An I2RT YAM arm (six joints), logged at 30 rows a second.
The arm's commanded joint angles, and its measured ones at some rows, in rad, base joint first. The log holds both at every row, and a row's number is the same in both.
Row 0, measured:
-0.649, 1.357, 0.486, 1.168, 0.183, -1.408
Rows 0 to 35, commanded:
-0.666, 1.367, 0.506, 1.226, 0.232, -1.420
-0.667, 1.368, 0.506, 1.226, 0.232, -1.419
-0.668, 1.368, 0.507, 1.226, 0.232, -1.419
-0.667, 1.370, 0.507, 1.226, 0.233, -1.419
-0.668, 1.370, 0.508, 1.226, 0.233, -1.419
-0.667, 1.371, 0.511, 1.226, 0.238, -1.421
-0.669, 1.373, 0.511, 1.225, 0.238, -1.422
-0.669, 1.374, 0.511, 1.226, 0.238, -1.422
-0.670, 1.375, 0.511, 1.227, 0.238, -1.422
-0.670, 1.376, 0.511, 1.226, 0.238, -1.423
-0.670, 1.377, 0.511, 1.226, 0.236, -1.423
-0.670, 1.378, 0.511, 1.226, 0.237, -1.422
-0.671, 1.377, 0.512, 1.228, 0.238, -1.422
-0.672, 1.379, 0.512, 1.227, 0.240, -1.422
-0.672, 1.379, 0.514, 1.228, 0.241, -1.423
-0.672, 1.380, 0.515, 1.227, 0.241, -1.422
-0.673, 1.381, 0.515, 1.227, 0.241, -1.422
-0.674, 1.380, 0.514, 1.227, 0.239, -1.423
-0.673, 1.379, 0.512, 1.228, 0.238, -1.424
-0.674, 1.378, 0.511, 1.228, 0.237, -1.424
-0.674, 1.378, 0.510, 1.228, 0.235, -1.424
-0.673, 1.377, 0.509, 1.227, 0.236, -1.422
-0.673, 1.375, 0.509, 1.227, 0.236, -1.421
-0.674, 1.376, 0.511, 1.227, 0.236, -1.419
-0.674, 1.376, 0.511, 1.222, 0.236, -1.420
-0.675, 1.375, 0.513, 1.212, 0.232, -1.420
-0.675, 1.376, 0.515, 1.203, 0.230, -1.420
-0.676, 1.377, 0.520, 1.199, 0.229, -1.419
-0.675, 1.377, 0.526, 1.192, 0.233, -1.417
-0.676, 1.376, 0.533, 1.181, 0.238, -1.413
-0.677, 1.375, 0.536, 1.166, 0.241, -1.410
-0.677, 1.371, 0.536, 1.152, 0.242, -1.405
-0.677, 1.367, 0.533, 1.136, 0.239, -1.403
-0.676, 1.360, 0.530, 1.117, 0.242, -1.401
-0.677, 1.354, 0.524, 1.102, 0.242, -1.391
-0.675, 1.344, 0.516, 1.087, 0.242, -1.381
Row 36, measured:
-0.660, 1.370, 0.503, 1.144, 0.187, -1.414
